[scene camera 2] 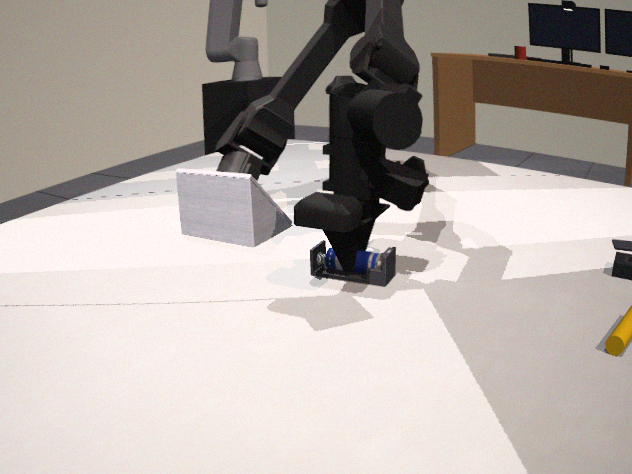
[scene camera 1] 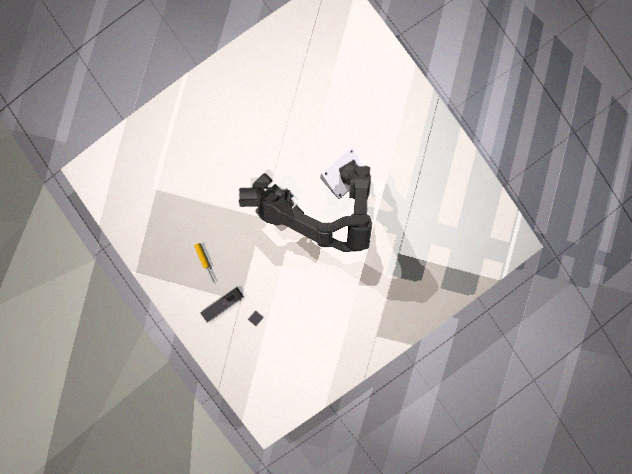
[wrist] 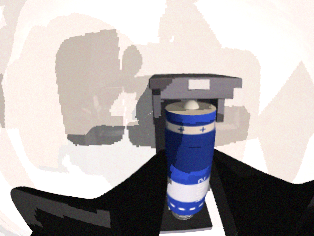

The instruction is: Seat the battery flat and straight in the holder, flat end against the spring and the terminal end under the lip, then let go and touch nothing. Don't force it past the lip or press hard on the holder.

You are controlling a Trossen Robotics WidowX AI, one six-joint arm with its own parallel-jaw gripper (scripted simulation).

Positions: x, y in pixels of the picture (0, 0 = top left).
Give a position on a battery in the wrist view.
190, 127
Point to a battery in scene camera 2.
At 364, 259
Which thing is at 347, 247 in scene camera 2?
My gripper.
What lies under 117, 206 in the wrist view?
My gripper.
